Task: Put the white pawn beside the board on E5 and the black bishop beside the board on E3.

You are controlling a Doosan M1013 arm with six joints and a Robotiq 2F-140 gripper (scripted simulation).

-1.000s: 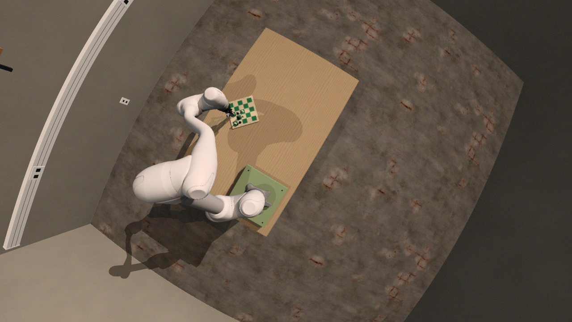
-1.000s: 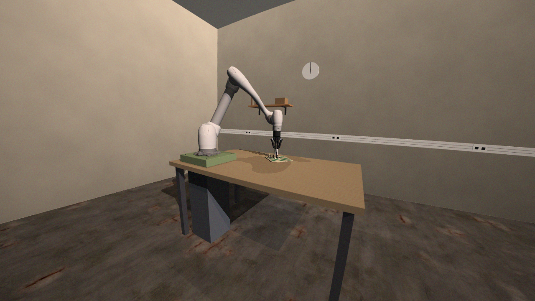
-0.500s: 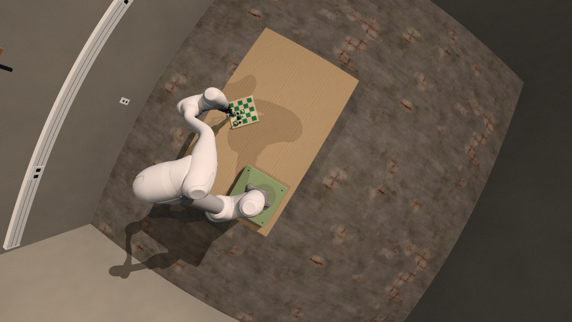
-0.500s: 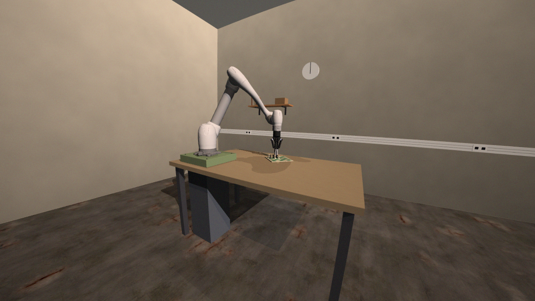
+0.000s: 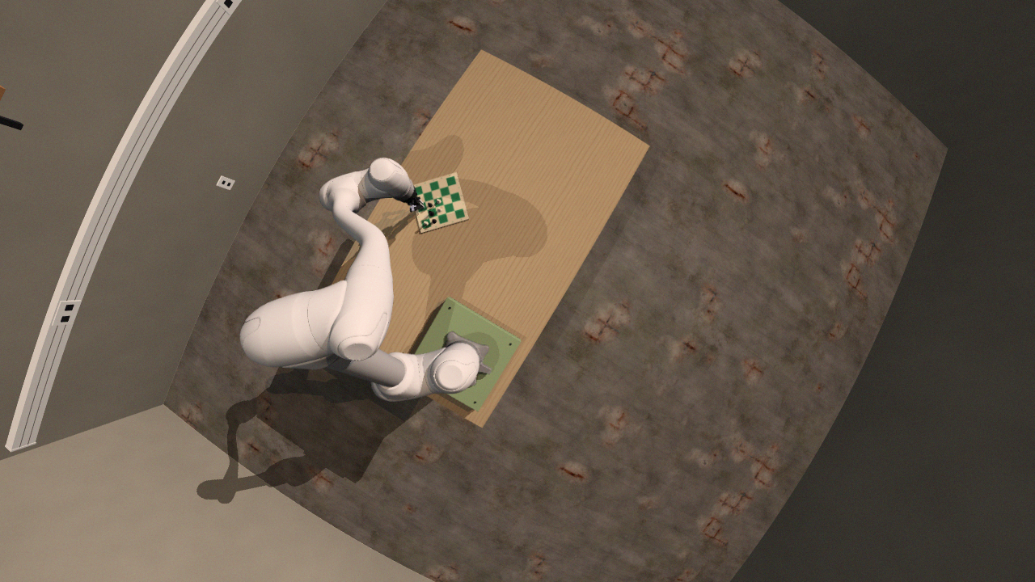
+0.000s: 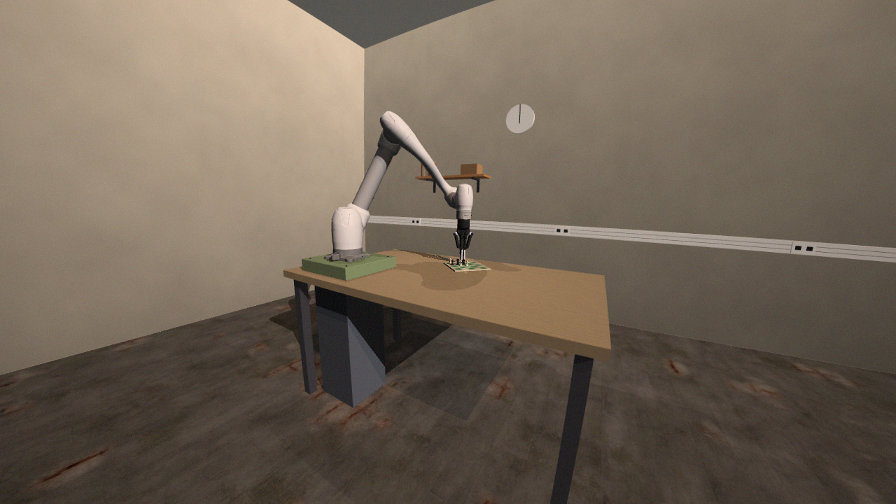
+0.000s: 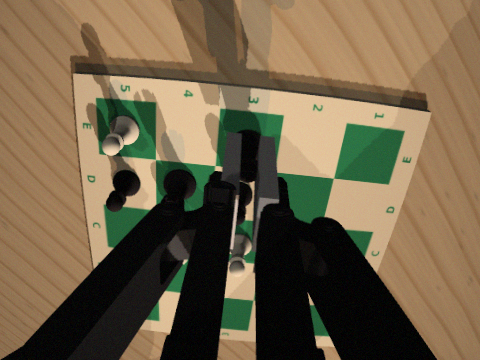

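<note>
The chessboard is 60 mm to the right of my hand, 60 mm below it and 50 mm ahead of it.
</note>
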